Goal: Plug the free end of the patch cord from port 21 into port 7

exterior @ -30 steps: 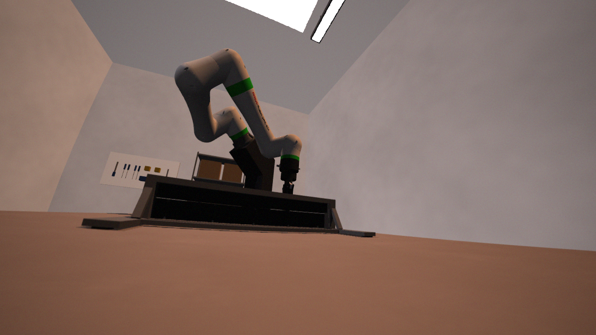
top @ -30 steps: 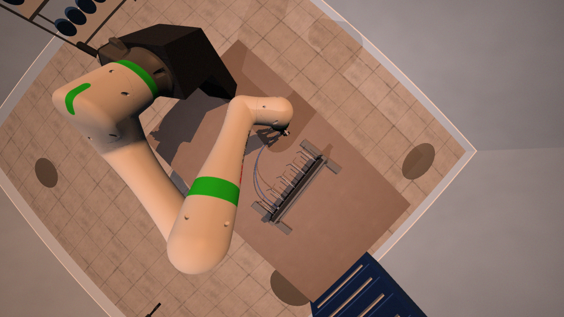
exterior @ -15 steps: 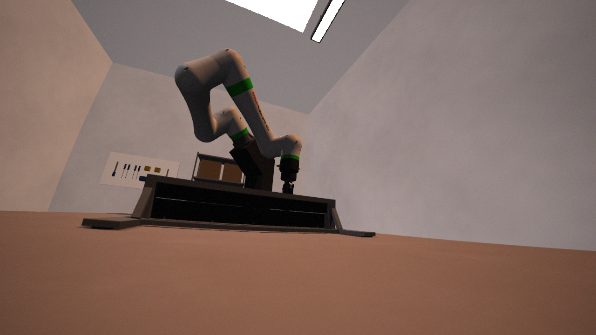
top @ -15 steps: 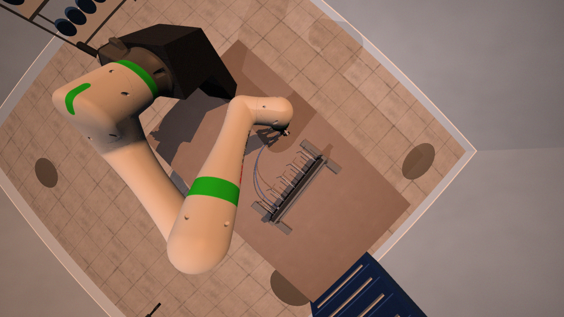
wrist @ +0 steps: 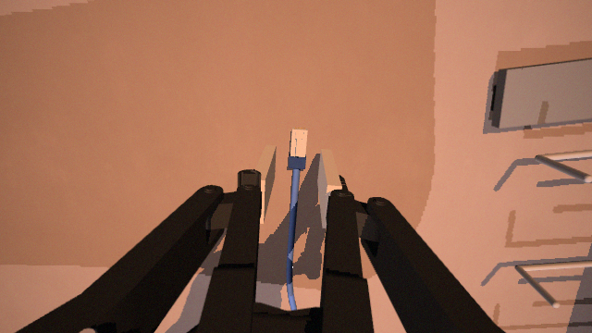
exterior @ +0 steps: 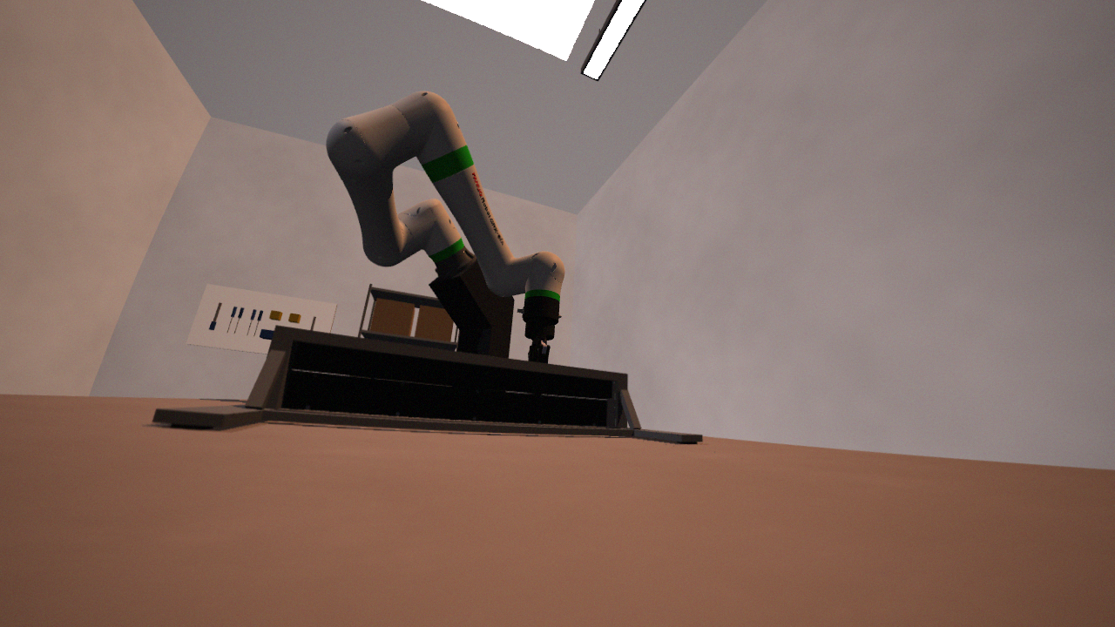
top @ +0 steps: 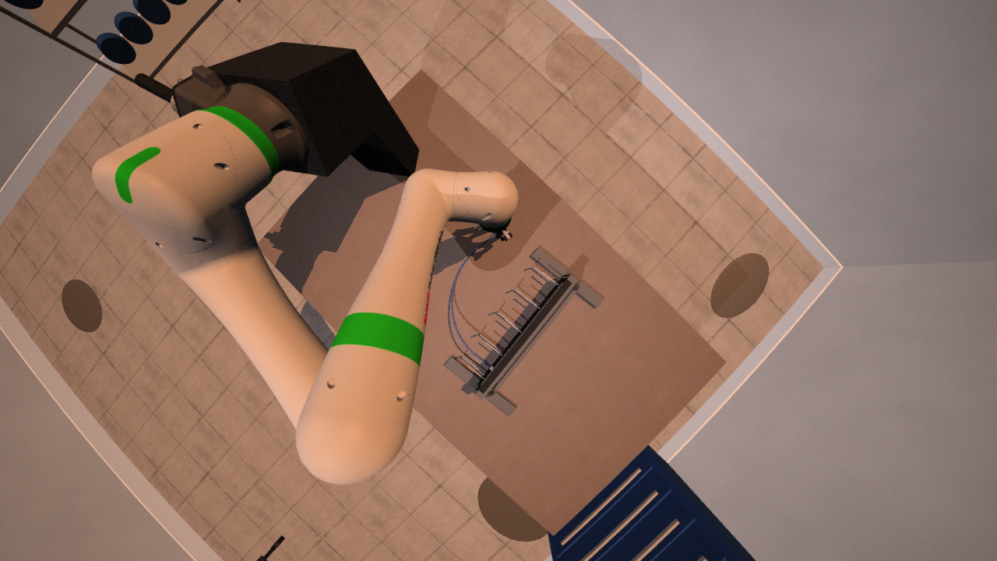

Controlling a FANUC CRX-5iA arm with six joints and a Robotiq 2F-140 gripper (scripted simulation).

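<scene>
Right now my hand is 10 mm short of the plug, 10 mm to the right of it and 40 mm above it.
</scene>
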